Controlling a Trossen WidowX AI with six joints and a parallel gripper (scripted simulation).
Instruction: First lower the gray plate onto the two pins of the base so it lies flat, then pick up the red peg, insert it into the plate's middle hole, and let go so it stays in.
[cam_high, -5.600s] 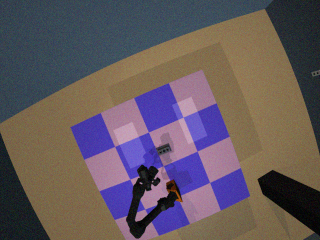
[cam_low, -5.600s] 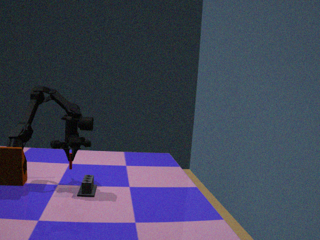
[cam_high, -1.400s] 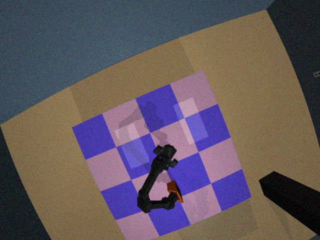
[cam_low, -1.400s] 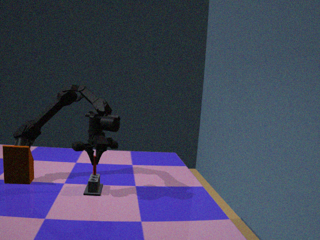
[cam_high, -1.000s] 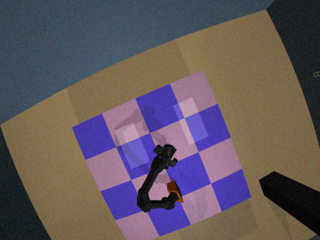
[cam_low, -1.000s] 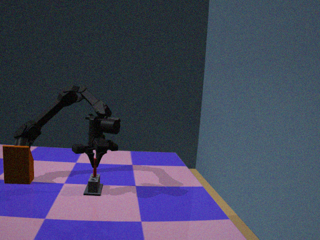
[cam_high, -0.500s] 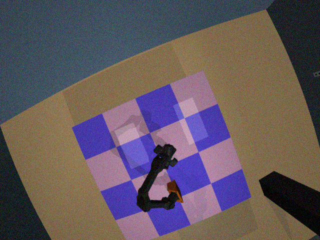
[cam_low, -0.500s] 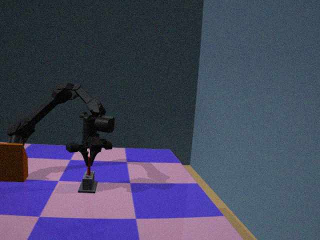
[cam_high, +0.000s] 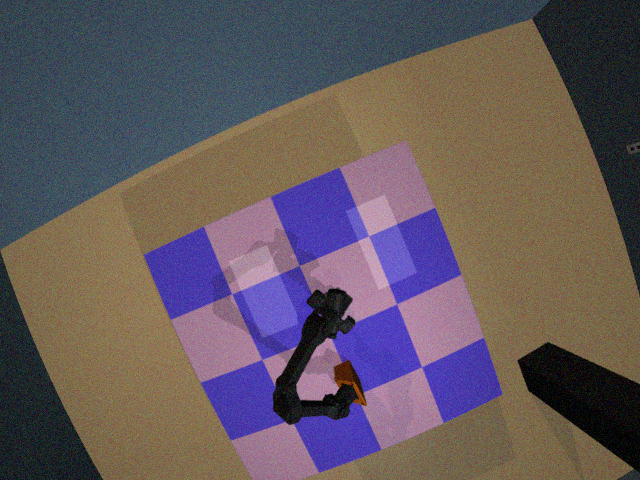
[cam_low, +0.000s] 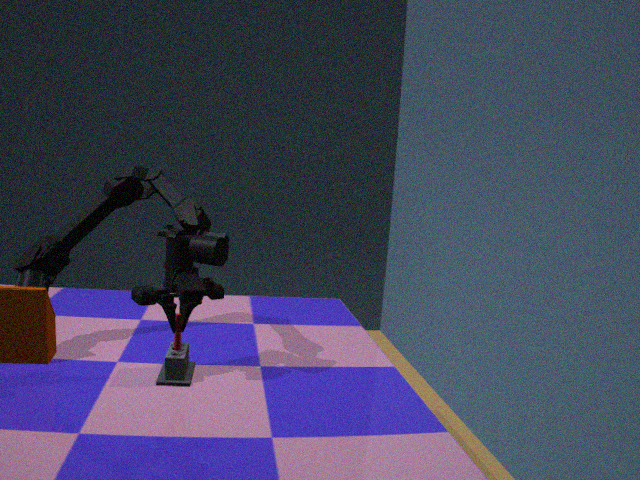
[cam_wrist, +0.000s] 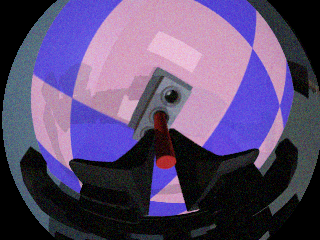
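My gripper tip is right at the red peg. Round my gripper tip: gray base (90 mm below); then gray plate (50 mm below).
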